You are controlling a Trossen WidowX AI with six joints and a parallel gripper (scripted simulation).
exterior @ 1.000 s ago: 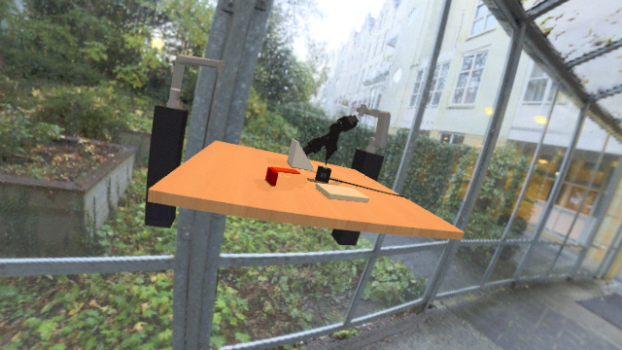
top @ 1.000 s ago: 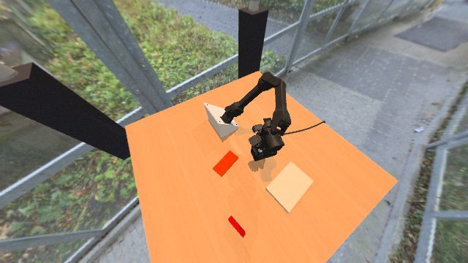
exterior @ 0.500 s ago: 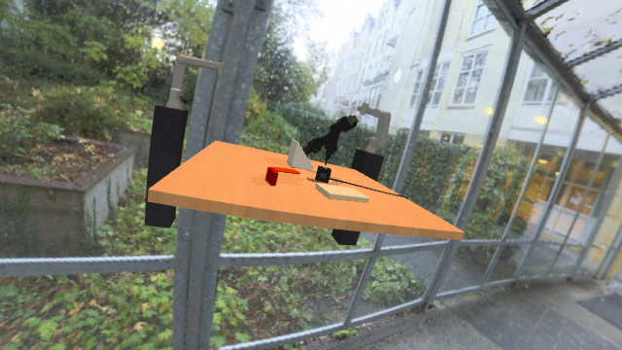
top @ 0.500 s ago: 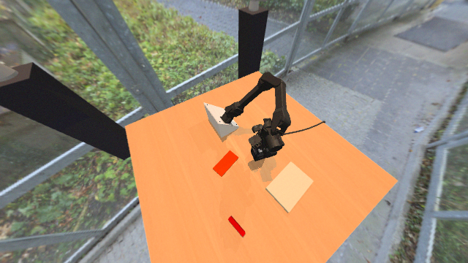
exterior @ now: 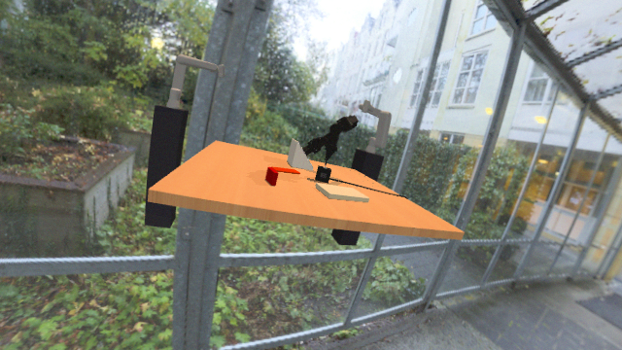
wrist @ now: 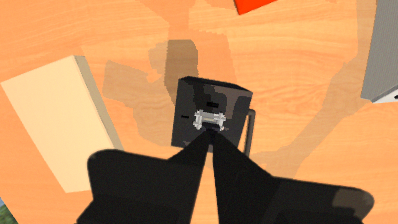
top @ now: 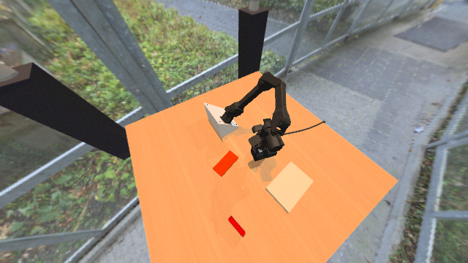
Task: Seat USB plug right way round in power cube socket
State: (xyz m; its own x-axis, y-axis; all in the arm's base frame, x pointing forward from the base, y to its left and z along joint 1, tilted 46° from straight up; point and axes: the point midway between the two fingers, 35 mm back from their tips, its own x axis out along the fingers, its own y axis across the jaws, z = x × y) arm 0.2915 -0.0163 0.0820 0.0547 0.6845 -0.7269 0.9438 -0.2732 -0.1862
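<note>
Right now my gripper tip is 2 cm above the grey USB plug. The rest, counted from my gripper tip: red bar (21 cm ahead, 34 cm to the right, 9 cm below).
</note>
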